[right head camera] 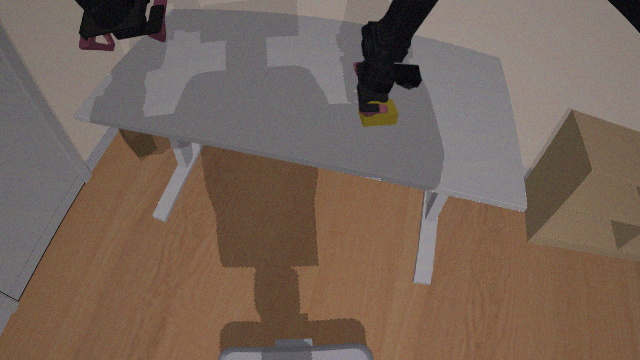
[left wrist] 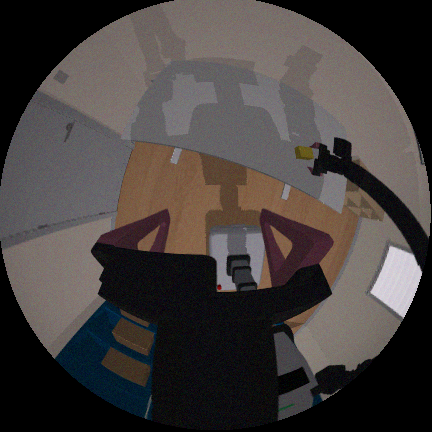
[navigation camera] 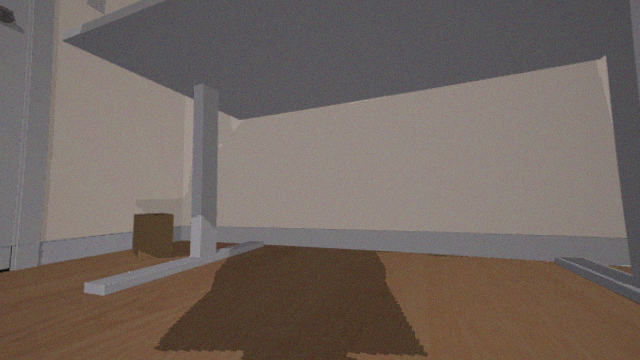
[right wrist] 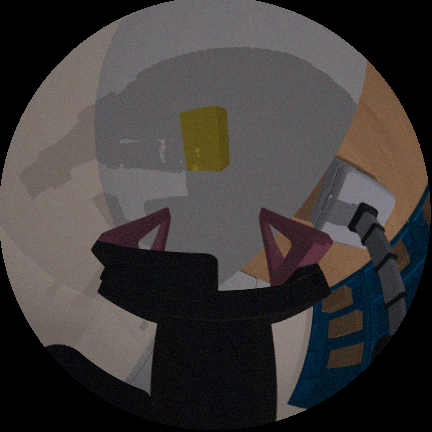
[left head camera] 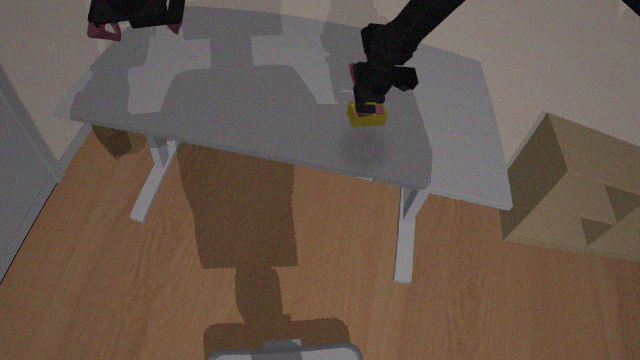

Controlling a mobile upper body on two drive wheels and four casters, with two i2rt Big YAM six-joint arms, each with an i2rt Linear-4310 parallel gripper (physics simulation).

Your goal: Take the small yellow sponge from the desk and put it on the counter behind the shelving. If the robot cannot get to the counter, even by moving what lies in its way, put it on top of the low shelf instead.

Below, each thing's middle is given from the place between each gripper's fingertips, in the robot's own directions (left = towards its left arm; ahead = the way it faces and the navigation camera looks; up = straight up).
My right gripper is now 11 cm above the small yellow sponge (right wrist: 204,131), 6 cm to the left of it and 6 cm short of it.
Now: left hand 270 mm short of the small yellow sponge, 490 mm to the left of it and 460 mm above it.
